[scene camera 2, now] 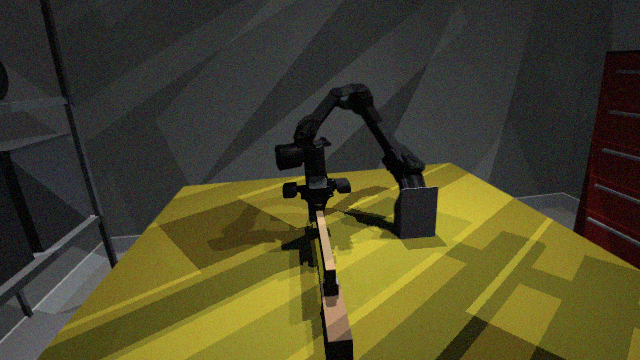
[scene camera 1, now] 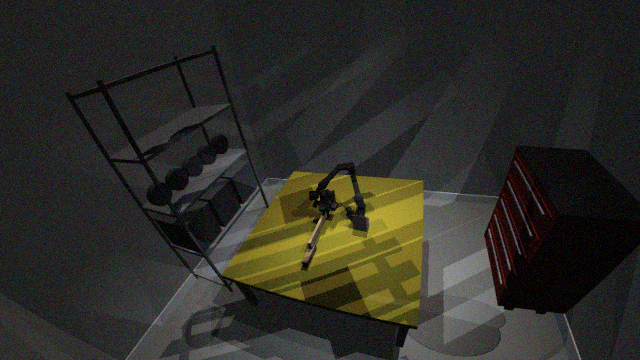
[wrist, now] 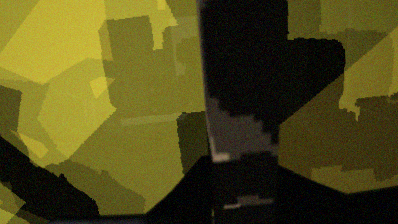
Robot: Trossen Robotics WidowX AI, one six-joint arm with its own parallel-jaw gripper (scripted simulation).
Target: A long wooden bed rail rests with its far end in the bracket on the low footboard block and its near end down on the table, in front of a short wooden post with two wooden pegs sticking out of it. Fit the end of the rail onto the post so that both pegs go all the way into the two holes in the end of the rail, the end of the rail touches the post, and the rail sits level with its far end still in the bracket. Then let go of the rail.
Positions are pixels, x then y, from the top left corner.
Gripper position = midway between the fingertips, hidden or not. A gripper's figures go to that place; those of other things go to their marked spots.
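My gripper (scene camera 2: 318, 215) is 94 cm from the lens, while a wooden bed rail (scene camera 2: 329, 268) is 62 cm from the lens.
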